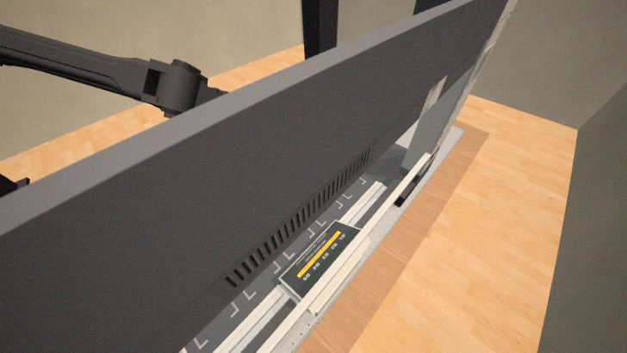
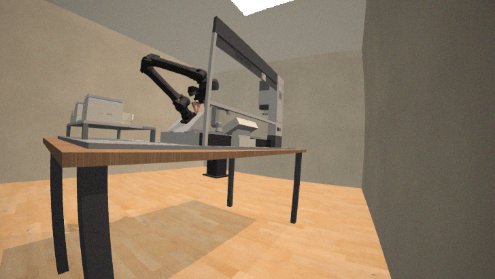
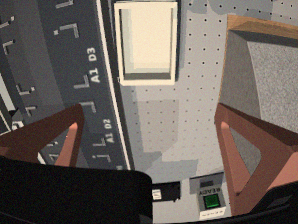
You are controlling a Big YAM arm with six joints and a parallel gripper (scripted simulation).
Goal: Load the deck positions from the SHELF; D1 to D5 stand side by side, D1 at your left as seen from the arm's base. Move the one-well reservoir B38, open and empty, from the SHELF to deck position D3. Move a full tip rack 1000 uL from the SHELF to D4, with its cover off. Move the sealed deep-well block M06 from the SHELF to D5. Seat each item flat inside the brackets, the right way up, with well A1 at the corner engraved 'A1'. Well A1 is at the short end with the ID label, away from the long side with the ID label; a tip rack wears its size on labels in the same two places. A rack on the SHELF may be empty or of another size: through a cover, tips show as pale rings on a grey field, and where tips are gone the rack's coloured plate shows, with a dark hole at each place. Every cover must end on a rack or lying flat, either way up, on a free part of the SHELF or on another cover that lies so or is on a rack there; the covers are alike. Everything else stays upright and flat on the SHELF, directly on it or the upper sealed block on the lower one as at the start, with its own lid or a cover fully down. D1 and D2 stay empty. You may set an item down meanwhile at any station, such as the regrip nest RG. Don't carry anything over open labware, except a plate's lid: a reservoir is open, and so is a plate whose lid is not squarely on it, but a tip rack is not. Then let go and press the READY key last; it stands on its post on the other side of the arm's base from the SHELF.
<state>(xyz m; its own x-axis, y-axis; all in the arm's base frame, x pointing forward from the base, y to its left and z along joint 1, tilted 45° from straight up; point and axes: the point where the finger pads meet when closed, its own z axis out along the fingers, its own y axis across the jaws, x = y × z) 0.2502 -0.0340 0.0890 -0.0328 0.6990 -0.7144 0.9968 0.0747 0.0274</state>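
My hand is 19 cm above the cream one-well reservoir. From my hand the other things lie so: shelf label (36 cm to the right, 20 cm below, 9 cm behind); then regrip nest rg (20 cm below); then rg label (20 cm below).
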